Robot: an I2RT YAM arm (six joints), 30 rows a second.
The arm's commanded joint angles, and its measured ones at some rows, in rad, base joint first. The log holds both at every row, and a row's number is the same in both.
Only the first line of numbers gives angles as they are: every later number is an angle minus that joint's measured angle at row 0.
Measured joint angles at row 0:
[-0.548 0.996 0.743 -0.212 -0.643 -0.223]
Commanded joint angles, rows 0 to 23:
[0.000 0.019 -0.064 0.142 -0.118 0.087]
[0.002 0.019 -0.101 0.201 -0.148 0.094]
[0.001 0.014 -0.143 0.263 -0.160 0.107]
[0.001 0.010 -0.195 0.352 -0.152 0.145]
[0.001 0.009 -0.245 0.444 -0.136 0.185]
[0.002 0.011 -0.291 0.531 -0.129 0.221]
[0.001 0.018 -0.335 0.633 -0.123 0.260]
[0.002 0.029 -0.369 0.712 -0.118 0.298]
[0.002 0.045 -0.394 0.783 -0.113 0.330]
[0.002 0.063 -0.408 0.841 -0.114 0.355]
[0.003 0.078 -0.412 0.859 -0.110 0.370]
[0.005 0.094 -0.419 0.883 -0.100 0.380]
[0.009 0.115 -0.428 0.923 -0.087 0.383]
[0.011 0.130 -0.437 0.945 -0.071 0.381]
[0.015 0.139 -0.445 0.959 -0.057 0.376]
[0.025 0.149 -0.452 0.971 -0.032 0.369]
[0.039 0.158 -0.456 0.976 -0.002 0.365]
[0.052 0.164 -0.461 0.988 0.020 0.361]
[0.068 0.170 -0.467 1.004 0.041 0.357]
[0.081 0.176 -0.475 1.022 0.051 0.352]
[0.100 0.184 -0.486 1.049 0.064 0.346]
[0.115 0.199 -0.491 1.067 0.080 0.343]
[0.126 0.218 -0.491 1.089 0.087 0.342]
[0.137 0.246 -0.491 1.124 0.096 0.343]
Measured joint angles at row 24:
[0.117 0.212 -0.489 0.989 0.029 0.337]
